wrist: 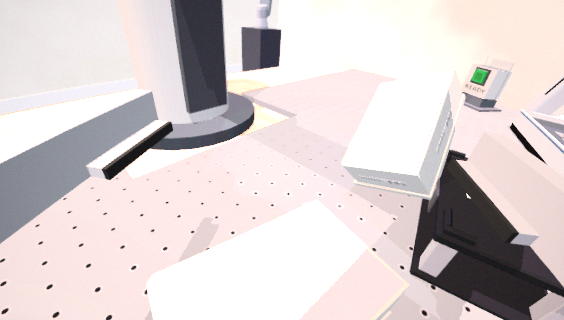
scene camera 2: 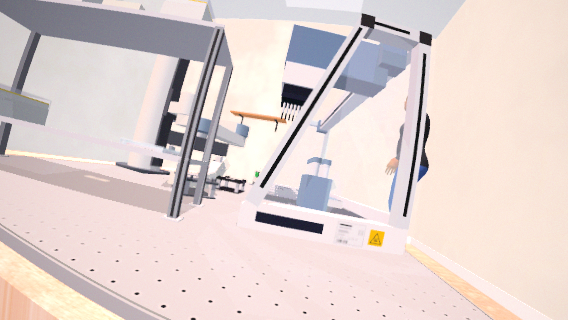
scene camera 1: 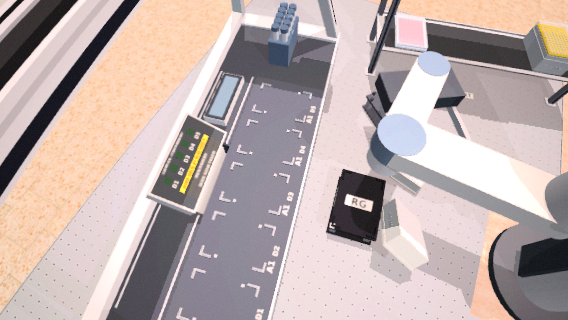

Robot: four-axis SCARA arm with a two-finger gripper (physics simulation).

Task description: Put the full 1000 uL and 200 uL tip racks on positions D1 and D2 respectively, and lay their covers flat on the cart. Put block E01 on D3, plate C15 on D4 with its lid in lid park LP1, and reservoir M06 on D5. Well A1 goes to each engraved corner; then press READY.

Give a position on an READY button box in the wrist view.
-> At 484,83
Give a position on a shallow trough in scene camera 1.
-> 223,101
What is the gripper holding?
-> Nothing.
